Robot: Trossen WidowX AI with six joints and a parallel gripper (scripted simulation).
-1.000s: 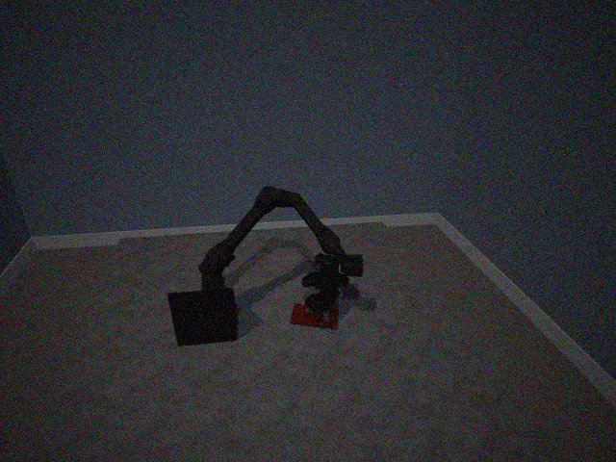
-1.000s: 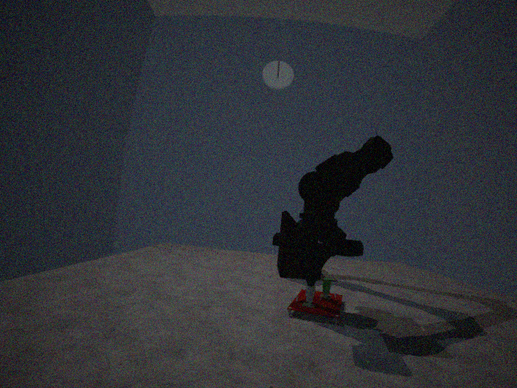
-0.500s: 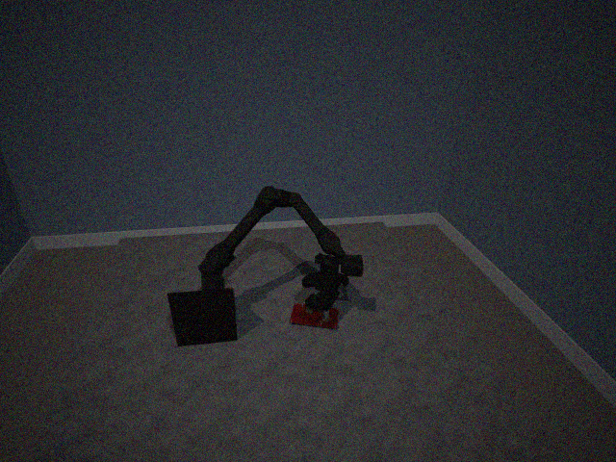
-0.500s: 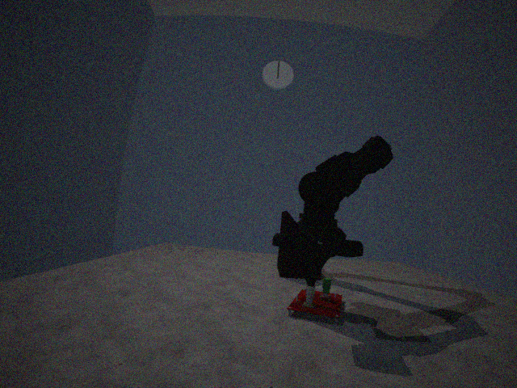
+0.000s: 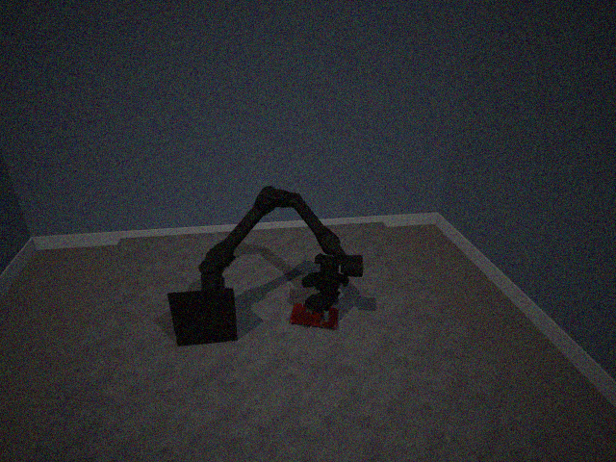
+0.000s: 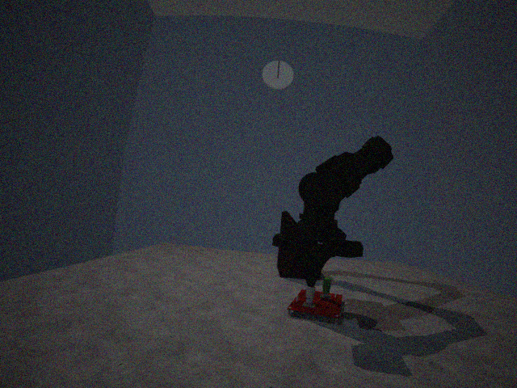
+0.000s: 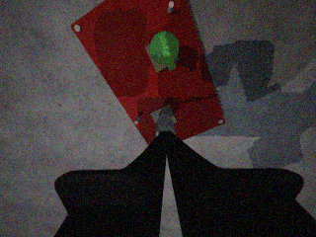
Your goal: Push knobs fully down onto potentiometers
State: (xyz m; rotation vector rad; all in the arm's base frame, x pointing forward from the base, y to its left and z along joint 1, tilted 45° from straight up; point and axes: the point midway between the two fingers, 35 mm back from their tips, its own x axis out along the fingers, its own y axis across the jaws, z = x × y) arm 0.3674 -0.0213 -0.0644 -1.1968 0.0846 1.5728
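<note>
My gripper tip is 10 mm above the grey knob. The rest, counted from my gripper tip: green knob: 40 mm behind, 50 mm to the left, 10 mm below.
</note>
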